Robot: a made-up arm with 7 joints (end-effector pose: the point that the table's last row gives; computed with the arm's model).
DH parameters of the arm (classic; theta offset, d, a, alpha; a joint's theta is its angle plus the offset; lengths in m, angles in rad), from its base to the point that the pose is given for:
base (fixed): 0 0 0 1.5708
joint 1: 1.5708 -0.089 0 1.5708
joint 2: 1.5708 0 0 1.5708
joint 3: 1.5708 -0.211 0 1.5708
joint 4: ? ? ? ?
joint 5: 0 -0.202 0 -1.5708
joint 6: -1.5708 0 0 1.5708
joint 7: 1.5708 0 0 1.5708
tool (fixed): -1.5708 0 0 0
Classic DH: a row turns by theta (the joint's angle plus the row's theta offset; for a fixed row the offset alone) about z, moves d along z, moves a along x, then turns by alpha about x.
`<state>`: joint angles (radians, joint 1 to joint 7).
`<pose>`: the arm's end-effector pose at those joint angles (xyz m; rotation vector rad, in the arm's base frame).
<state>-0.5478 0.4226 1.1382 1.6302 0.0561 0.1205 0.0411</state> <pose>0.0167 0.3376 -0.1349 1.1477 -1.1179 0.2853</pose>
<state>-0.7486 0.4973 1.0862 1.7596 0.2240 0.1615 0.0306</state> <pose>0.0212 0.3259 -0.1130 1.0314 -1.1420 0.1353</pose>
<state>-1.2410 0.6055 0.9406 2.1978 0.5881 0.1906 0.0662</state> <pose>0.0304 0.2503 -0.0915 0.4390 -1.1163 -0.2292</pose>
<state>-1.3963 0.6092 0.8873 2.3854 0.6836 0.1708 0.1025</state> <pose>0.0240 0.2138 -0.0846 0.1663 -1.0947 -0.3102</pose>
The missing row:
joint 4: 0 0 0 -1.5708
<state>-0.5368 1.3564 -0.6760 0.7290 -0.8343 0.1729 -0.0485</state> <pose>0.0088 0.4245 -0.1905 0.8020 0.6887 -1.9915</pose>
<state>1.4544 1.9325 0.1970 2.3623 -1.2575 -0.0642 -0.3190</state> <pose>-0.0333 0.1421 0.1441 -1.9921 -0.0705 0.3106</pose>
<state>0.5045 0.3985 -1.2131 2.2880 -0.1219 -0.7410 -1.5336</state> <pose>0.1083 -0.0121 -0.0858 -1.0221 -2.2768 0.8501</pose>
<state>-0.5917 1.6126 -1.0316 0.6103 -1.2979 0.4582 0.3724</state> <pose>0.0028 0.4694 -0.1025 0.7456 1.9461 -2.2632</pose>
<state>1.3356 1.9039 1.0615 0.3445 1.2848 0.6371 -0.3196</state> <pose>-0.1745 0.4486 0.0760 0.5111 2.4052 -1.8295</pose>
